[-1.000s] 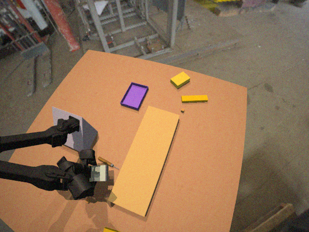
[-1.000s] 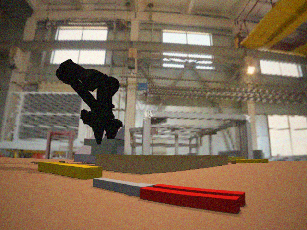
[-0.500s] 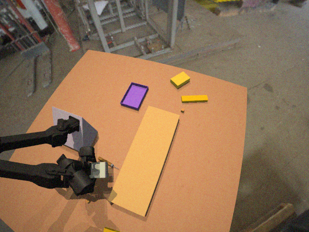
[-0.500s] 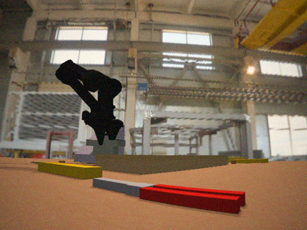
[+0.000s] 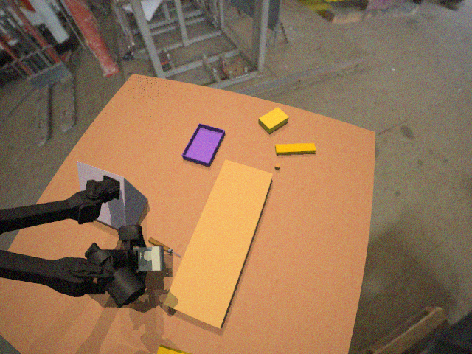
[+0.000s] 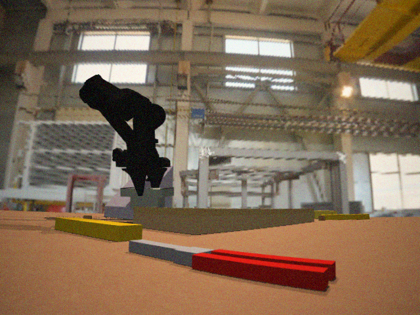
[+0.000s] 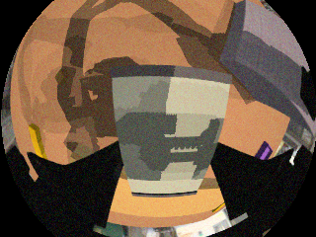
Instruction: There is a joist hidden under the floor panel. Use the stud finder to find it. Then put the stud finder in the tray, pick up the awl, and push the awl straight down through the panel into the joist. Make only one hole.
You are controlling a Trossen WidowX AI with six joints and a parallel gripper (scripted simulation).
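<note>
Now: gripper tip 6 cm above the awl, 5 cm to the right of it and 3 cm short of it. Round my gripper tip: stud finder 2 cm below, 1 cm to the left, 1 cm ahead; yellow block 68 cm to the left, 20 cm ahead, 6 cm below; purple tray 47 cm to the left, 6 cm below, 2 cm behind.
</note>
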